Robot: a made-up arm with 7 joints.
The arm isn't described. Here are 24 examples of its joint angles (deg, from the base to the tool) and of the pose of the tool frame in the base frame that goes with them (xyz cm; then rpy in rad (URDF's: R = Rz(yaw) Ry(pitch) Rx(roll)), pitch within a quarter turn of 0, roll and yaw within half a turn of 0).
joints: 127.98 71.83 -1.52 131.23 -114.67 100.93 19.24
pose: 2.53 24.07 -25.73 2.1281 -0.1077 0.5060
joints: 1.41 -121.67 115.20 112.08 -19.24 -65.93 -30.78
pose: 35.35 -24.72 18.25 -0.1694 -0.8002 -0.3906
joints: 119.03 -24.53 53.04 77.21 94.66 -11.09 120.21
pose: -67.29 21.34 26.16 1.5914 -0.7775 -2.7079
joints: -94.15 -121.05 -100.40 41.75 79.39 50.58 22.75
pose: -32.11 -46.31 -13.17 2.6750 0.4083 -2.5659
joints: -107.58 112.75 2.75 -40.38 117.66 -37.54 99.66
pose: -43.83 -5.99 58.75 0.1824 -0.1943 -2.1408
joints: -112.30 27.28 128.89 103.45 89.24 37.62 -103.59
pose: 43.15 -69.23 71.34 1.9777 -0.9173 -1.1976
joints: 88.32 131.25 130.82 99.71 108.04 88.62 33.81
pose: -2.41 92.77 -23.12 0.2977 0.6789 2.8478
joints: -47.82 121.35 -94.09 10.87 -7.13 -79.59 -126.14
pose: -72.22 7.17 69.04 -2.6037 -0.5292 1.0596
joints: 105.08 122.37 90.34 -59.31 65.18 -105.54 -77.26
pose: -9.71 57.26 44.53 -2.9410 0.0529 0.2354
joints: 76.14 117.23 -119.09 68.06 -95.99 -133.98 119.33
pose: 85.00 35.74 12.86 0.5352 0.6394 1.4314
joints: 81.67 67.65 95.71 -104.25 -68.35 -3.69 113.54
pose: 2.57 -0.01 27.80 -2.4483 0.6087 -1.6171
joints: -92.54 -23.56 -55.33 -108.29 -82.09 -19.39 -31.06
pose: -60.89 -28.08 33.98 2.2016 -0.6631 -3.0881
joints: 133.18 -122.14 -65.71 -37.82 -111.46 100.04 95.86
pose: 64.10 23.23 15.62 -0.0554 0.0812 2.3607
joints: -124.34 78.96 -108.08 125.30 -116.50 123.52 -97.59
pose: -19.43 -37.65 26.44 -2.3672 -0.0922 0.1960
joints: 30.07 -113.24 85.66 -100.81 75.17 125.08 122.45
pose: 7.94 -15.29 30.64 -2.7812 0.1243 -1.5239
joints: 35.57 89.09 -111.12 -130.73 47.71 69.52 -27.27
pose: -48.48 68.10 -3.27 2.9821 0.7811 1.1263
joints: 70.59 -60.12 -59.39 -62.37 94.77 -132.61 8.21
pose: 30.75 31.03 32.65 0.0751 -0.2633 -3.1036
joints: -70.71 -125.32 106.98 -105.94 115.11 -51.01 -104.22
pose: 14.92 -45.81 26.36 2.3904 -0.9324 -2.9779
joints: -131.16 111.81 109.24 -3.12 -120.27 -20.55 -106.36
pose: 43.46 -33.82 54.29 -2.0200 -1.1240 0.1378
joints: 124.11 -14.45 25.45 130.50 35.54 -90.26 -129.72
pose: 7.08 85.02 33.61 2.8288 -0.4562 0.0257
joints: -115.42 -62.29 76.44 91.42 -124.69 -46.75 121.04
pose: 33.62 41.89 87.92 -1.2625 0.1031 1.1676
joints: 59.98 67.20 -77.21 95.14 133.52 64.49 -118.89
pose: 14.07 38.97 -6.64 2.2868 0.9329 0.1558
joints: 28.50 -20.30 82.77 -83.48 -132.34 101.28 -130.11
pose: -26.74 -3.45 46.20 -2.1807 -0.1165 0.2639
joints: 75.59 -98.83 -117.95 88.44 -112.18 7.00 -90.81
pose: 33.16 44.70 13.07 2.0295 -0.1623 1.4424
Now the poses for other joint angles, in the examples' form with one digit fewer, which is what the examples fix.
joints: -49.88 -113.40 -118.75 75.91 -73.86 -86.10 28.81
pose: -45.0 31.9 45.2 -0.394 -0.095 2.010
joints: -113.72 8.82 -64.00 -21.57 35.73 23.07 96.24
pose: -26.0 -26.0 65.3 -1.485 -0.615 2.619
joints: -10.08 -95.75 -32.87 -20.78 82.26 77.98 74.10
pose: -27.5 46.7 15.6 -0.016 0.076 2.551
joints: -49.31 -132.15 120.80 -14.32 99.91 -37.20 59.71
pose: 6.6 -50.7 -1.5 -1.862 0.178 -2.654
